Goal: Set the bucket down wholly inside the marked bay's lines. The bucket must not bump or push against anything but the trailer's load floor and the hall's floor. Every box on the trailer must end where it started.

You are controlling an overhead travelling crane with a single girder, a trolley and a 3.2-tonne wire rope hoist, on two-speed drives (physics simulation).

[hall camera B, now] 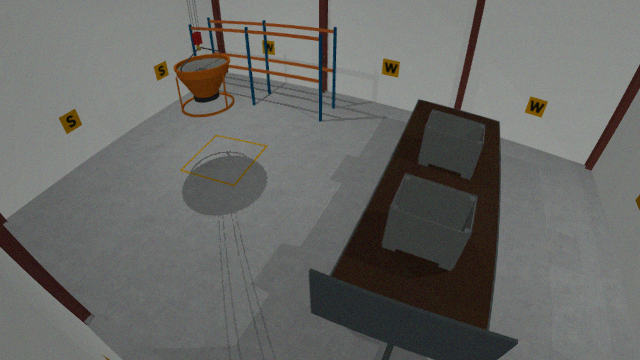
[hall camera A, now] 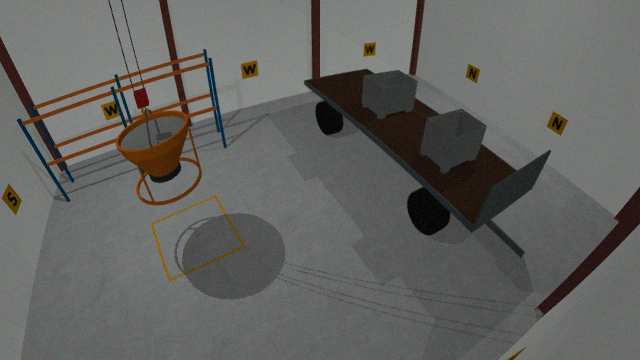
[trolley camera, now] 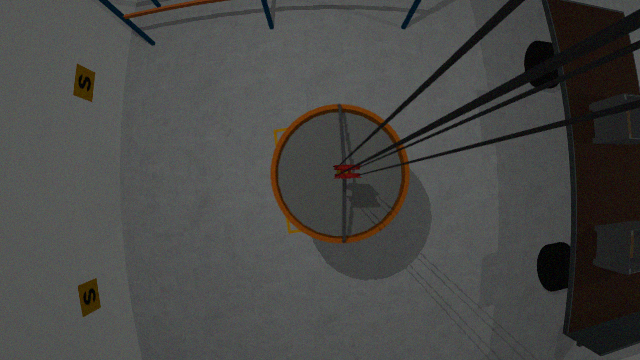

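The orange bucket [hall camera A: 157, 159] [hall camera B: 204, 82] [trolley camera: 310, 175] hangs upright from my hook [hall camera A: 145, 110] [hall camera B: 198, 48] [trolley camera: 342, 172] by its bail, under the red hook block. Its base ring is in the air, apart from its shadow on the floor. The marked bay [hall camera A: 161, 252] [hall camera B: 198, 153] [trolley camera: 294, 231] is a yellow outline on the floor. In the trolley view the bucket hides most of it, and two left corners show. Two grey boxes stand on the trailer [hall camera A: 350, 92] [hall camera B: 400, 160] [trolley camera: 590, 190]: one box [hall camera A: 389, 92] [hall camera B: 452, 142] [trolley camera: 612, 120] and another box [hall camera A: 452, 140] [hall camera B: 430, 220] [trolley camera: 615, 247].
A blue and orange rack [hall camera A: 221, 125] [hall camera B: 320, 80] [trolley camera: 267, 15] stands along the W wall, behind the bucket in hall camera A. The trailer's upright end board [hall camera A: 515, 185] [hall camera B: 400, 315] is at one end of its deck. The S wall is left of the bay in the trolley view.
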